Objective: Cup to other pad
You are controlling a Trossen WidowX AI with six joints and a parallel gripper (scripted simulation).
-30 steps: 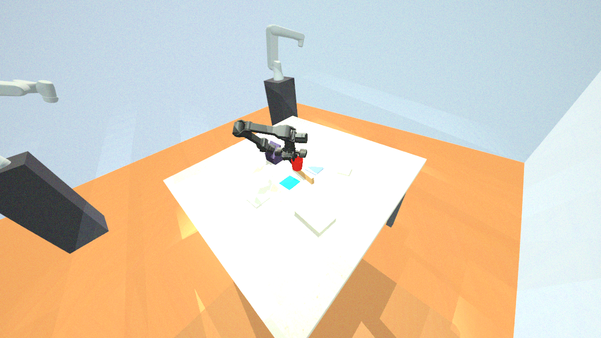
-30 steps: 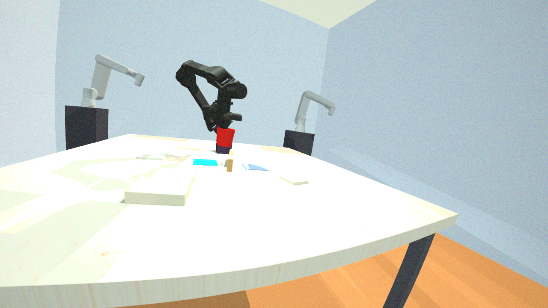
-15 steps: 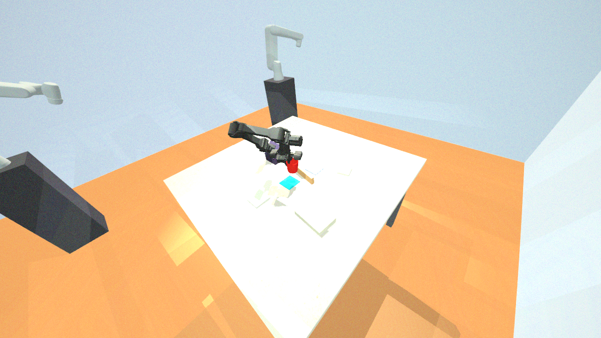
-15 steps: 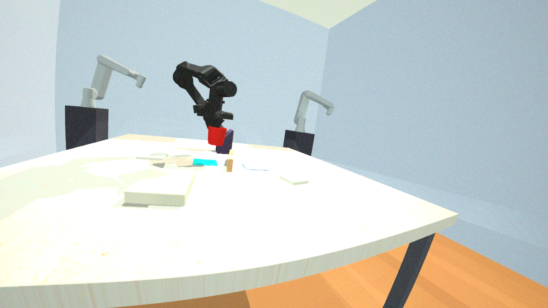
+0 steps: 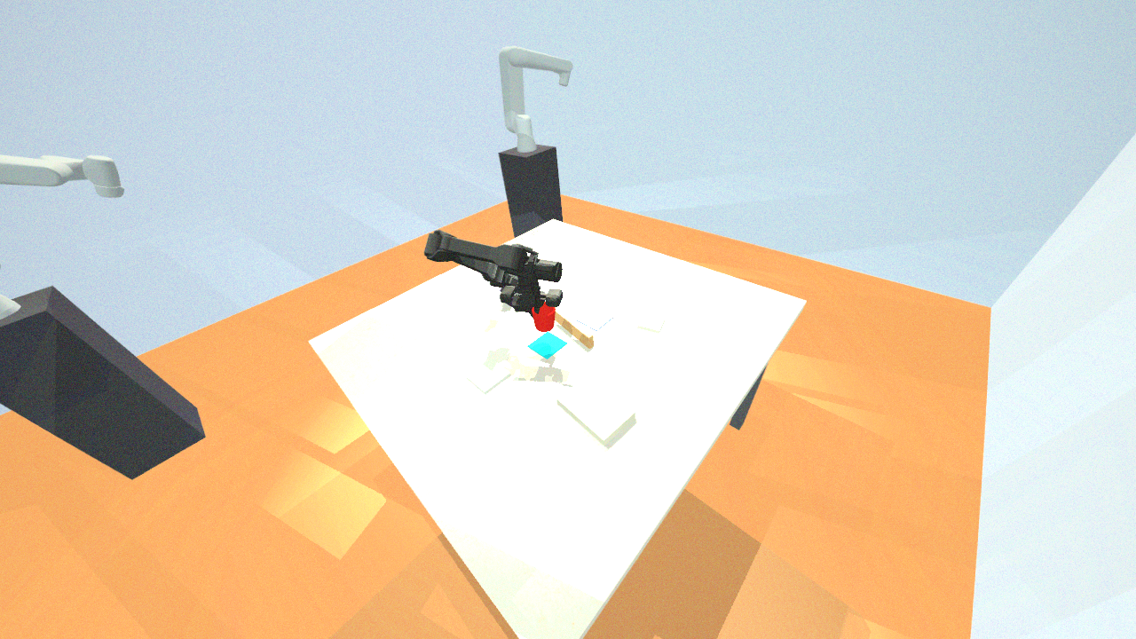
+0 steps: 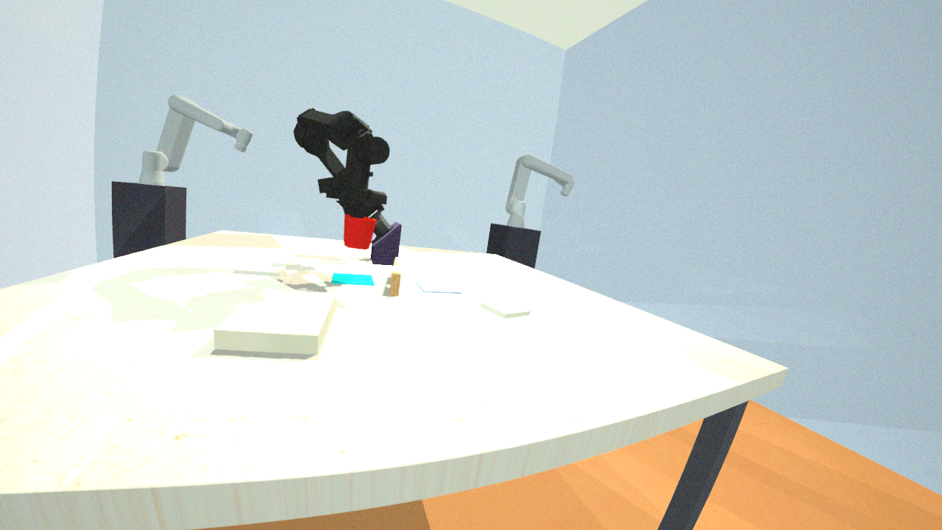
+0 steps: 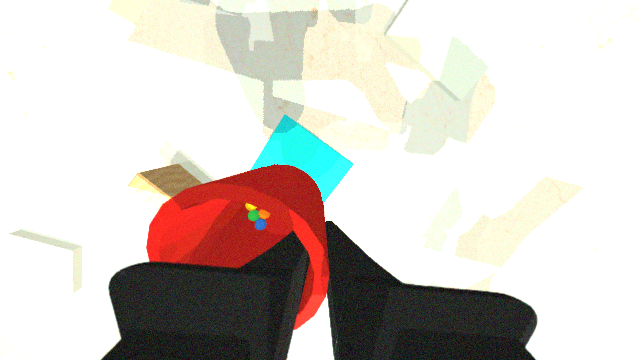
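The cyan pad is 120 mm below my gripper tip, 30 mm ahead of it and 10 mm to the left of it. Round my gripper tip: red cup 30 mm ahead, 10 mm to the left; pale blue pad 210 mm to the left, 120 mm below, 70 mm ahead; wooden bar 110 mm to the left, 100 mm below, 50 mm ahead.
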